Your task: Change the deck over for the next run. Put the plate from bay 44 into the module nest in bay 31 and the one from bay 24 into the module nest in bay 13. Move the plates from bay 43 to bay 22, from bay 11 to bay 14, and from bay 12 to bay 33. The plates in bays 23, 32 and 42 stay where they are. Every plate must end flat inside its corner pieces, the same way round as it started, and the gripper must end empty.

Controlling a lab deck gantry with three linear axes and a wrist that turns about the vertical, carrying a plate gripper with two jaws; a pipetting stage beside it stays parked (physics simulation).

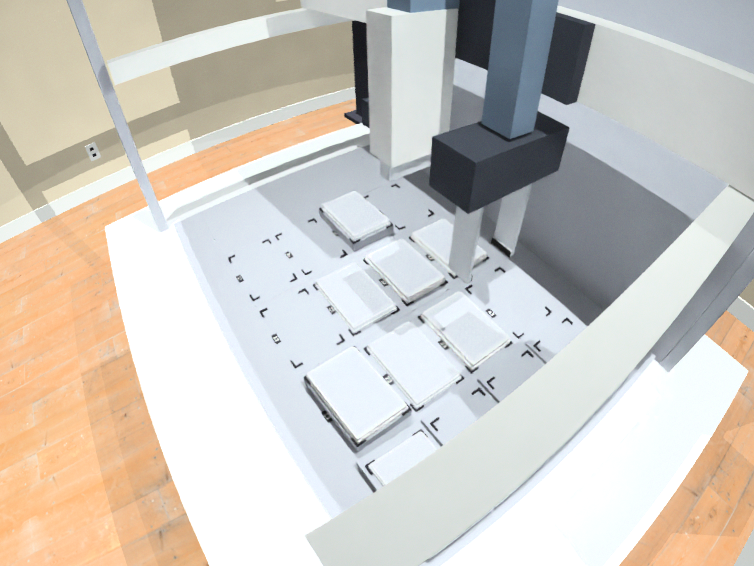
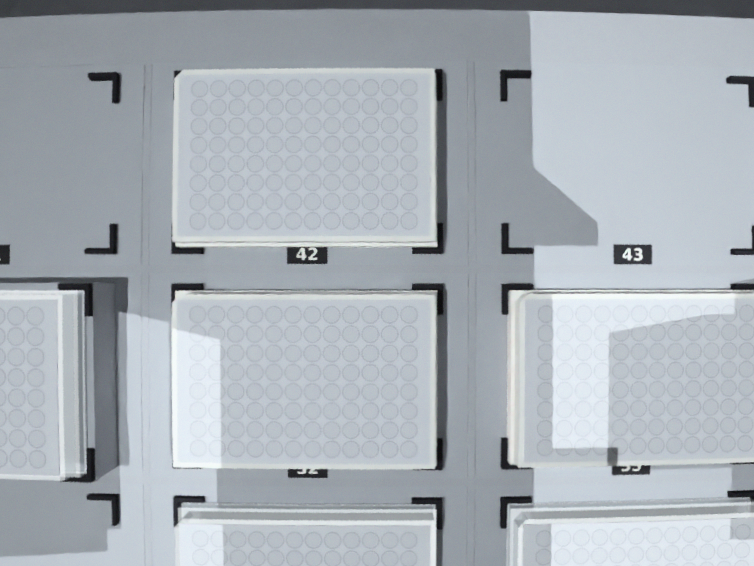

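Where they show: gripper, fingertip midpoint: (image 1: 481, 260); robot's base at its link origin: (image 1: 230, 258).
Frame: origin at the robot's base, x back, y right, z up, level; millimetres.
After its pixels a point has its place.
Note:
My gripper (image 1: 485, 263) {y -257, x -392, z 160 mm} is open and empty, with its jaws down over the deck beside bays 42 and 43. Plates sit in the raised nests of bay 31 (image 1: 355, 214) {y -253, x -73, z 33 mm} (image 2: 24, 383) {y -259, x -108, z 33 mm} and bay 13 (image 1: 356, 389) {y -48, x -394, z 33 mm}. Other plates lie in bay 22 (image 1: 356, 295) {y -149, x -237, z 14 mm} (image 2: 310, 545) {y -179, x -231, z 14 mm}, bay 33 (image 1: 465, 328) {y -252, x -396, z 14 mm} (image 2: 633, 377) {y -259, x -385, z 14 mm}, bay 14 (image 1: 405, 459) {y -43, x -515, z 29 mm}, bay 23 (image 1: 414, 362) {y -148, x -397, z 14 mm} (image 2: 633, 542) {y -179, x -386, z 14 mm}, bay 32 (image 1: 405, 268) {y -254, x -234, z 14 mm} (image 2: 304, 377) {y -259, x -229, z 14 mm} and bay 42 (image 1: 441, 240) {y -356, x -215, z 14 mm} (image 2: 304, 155) {y -363, x -229, z 14 mm}. The frame's beam hides part of the bay 14 plate. The plates in bays 42 and 32 look square inside their corner pieces.
Label 43 (image 1: 490, 312) {y -318, x -390, z 0 mm} (image 2: 632, 254) {y -318, x -392, z 0 mm} marks a bay without a plate. Bays 11, 12, 21 and 24 also show bare corner pieces. A pale beam (image 1: 548, 402) {y -19, x -619, z 400 mm} crosses the front right. A white column (image 1: 408, 85) {y -204, x -290, z 381 mm} stands at the back. Shadows cross the deck and plates.

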